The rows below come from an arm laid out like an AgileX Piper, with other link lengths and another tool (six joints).
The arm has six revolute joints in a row. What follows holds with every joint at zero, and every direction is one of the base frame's.
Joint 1 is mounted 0.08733 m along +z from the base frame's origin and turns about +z.
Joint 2 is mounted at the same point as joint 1 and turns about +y.
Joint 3 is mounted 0.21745 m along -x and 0.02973 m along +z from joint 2 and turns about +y.
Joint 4 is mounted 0.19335 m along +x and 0.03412 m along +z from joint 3 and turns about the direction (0.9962, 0, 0.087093).
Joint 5 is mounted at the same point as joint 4 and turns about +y.
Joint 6 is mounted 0.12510 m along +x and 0.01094 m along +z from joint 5 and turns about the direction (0.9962, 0, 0.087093).
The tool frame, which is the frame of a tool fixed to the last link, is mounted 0.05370 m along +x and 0.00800 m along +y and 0.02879 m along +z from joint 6; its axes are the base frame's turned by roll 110.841, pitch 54.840 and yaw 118.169 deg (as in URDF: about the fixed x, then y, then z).
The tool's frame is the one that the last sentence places.
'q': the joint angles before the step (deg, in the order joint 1, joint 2, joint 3, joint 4, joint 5, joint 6). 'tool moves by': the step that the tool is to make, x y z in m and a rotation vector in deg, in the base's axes. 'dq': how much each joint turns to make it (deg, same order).
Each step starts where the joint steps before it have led.
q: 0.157 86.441 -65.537 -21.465 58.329 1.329
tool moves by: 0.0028 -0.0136 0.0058 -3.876 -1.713 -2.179
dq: 0.005 0.004 -0.014 -5.354 -0.250 4.211
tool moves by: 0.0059 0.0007 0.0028 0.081 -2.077 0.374
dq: -0.012 -0.016 0.027 -0.422 -2.039 0.715
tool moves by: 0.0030 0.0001 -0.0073 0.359 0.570 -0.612
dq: 0.001 1.650 0.008 -0.113 -0.746 1.126
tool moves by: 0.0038 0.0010 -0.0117 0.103 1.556 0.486
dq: 0.007 2.513 -0.035 -0.047 -1.044 -0.011
